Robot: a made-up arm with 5 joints. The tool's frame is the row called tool.
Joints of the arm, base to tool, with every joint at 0 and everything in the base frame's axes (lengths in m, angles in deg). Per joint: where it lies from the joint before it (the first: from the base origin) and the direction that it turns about. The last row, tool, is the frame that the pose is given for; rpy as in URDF.
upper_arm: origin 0.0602 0.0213 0.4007 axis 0 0 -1
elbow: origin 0.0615 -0.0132 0.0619 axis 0 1 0
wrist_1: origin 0.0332 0.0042 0.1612 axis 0 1 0
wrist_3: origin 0.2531 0.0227 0.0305 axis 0 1 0
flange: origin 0.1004 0.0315 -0.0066 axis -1 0 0
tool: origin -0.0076 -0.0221 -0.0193 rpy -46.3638 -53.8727 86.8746
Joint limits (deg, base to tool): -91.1..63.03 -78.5..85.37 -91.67..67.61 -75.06..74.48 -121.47..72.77
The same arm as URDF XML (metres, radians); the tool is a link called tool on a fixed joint. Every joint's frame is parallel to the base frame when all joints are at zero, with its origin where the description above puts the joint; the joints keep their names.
<robot name="arm">
<joint name="tool_fixed" type="fixed"><parent link="link5"/><child link="tool"/><origin xyz="-0.0076 -0.0221 -0.0193" rpy="-0.8092 -0.9403 1.5162"/></joint>
<joint name="flange" type="revolute"><parent link="link4"/><child link="link5"/><origin xyz="0.1004 0.0315 -0.0066" rpy="0.0000 0.0000 0.0000"/><axis xyz="-1 0 0"/><limit lower="-2.1201" upper="1.2701"/></joint>
<joint name="wrist_3" type="revolute"><parent link="link3"/><child link="link4"/><origin xyz="0.2531 0.0227 0.0305" rpy="0.0000 0.0000 0.0000"/><axis xyz="0 1 0"/><limit lower="-1.3100" upper="1.2999"/></joint>
<joint name="wrist_1" type="revolute"><parent link="link2"/><child link="link3"/><origin xyz="0.0332 0.0042 0.1612" rpy="0.0000 0.0000 0.0000"/><axis xyz="0 1 0"/><limit lower="-1.5999" upper="1.1800"/></joint>
<joint name="elbow" type="revolute"><parent link="link1"/><child link="link2"/><origin xyz="0.0615 -0.0132 0.0619" rpy="0.0000 0.0000 0.0000"/><axis xyz="0 1 0"/><limit lower="-1.3701" upper="1.4900"/></joint>
<joint name="upper_arm" type="revolute"><parent link="base"/><child link="link1"/><origin xyz="0.0602 0.0213 0.4007" rpy="0.0000 0.0000 0.0000"/><axis xyz="0 0 -1"/><limit lower="-1.5900" upper="1.1001"/></joint>
<link name="base"/>
<link name="link1"/>
<link name="link2"/>
<link name="link3"/>
<link name="link4"/>
<link name="link5"/>
<link name="tool"/>
</robot>

